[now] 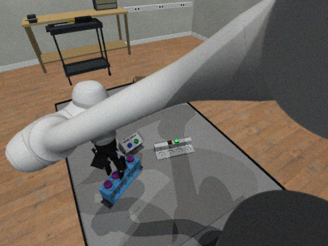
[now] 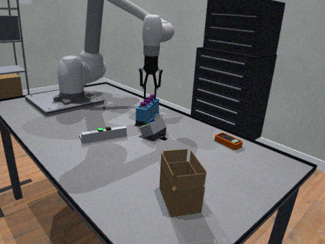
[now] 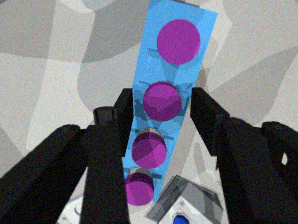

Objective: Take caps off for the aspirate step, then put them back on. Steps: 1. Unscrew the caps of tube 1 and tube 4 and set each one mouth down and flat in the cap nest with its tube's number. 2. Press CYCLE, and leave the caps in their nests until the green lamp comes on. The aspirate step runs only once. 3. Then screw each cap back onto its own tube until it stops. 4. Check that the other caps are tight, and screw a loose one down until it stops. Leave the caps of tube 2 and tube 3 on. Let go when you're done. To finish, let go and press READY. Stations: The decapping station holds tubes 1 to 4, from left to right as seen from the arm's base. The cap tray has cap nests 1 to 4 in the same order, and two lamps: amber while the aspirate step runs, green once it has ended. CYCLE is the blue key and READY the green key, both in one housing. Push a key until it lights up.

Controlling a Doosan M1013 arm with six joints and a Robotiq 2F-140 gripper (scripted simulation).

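My hand is 30 mm past the purple cap, 40 mm to the right of it and 30 mm above it. Also, from my hand: grey key housing 200 mm ahead, 140 mm to the right, 90 mm below; green ready key 190 mm ahead, 170 mm to the right, 80 mm below; blue cycle key 180 mm ahead, 120 mm to the right, 80 mm below.
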